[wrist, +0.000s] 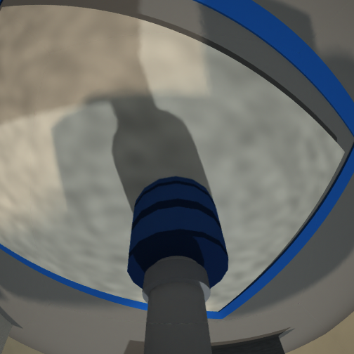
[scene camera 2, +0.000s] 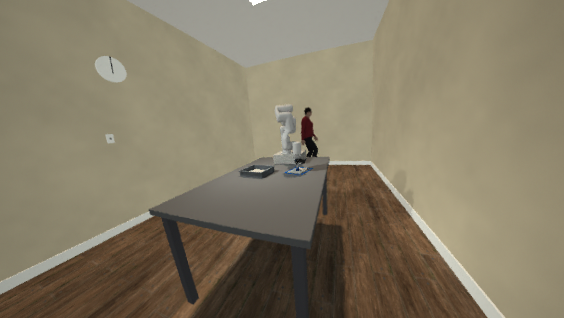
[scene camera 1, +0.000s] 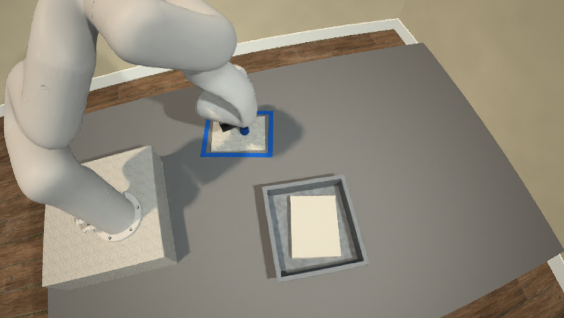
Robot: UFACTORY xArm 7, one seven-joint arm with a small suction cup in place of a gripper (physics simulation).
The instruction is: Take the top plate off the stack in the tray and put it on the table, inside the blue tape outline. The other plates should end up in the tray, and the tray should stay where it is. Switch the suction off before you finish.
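Frame: origin at the arm's base, x left, y back, z up, level; millimetres.
Seen in the pictures: hand, its tool point: (scene camera 2: 297, 171) (scene camera 1: 245, 133); arm's base, origin of its link: (scene camera 2: 286, 153) (scene camera 1: 118, 216).
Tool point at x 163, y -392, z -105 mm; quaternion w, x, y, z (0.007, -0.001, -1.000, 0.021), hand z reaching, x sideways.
Note:
Pixels of each thing's top centre, then the offset from my tool point to it. "pt": a spot on its surface instead. Level surfaces: height alone.
- pale top plate, centre of its top: (scene camera 1: 238, 133) dx +2, dy +21, dz +10 mm
- blue tape outline, a spot on its surface: (scene camera 1: 270, 137) pt dx -50, dy -65, dz +5 mm
- grey tray, centre of its top: (scene camera 1: 313, 224) (scene camera 2: 257, 168) dx -359, dy -48, dz +54 mm
- cream plate, centre of its top: (scene camera 1: 314, 225) dx -356, dy -56, dz +26 mm
- grey table, height of its surface: dz +4 mm
The pale top plate (scene camera 1: 240, 144) (wrist: 280, 150) lies level at the table surface, inside the blue tape outline (scene camera 1: 270, 137) (wrist: 295, 52), with a strip of table between its visible edges and the tape. My blue suction cup (scene camera 1: 244, 131) (wrist: 176, 192) stands on the plate and is shut on it; the contact face is hidden. In scene camera 1, the arm covers the plate's far-left part. The grey tray (scene camera 1: 325, 270) (scene camera 2: 256, 175) holds a cream plate (scene camera 1: 315, 225); any plates beneath it are hidden.
The pale base block (scene camera 1: 100, 260) stands on the grey table (scene camera 1: 425, 165) at the left. The tray's raised walls stand nearer the viewer than the outline in scene camera 1. A person in red (scene camera 2: 307, 125) is behind the table in scene camera 2.

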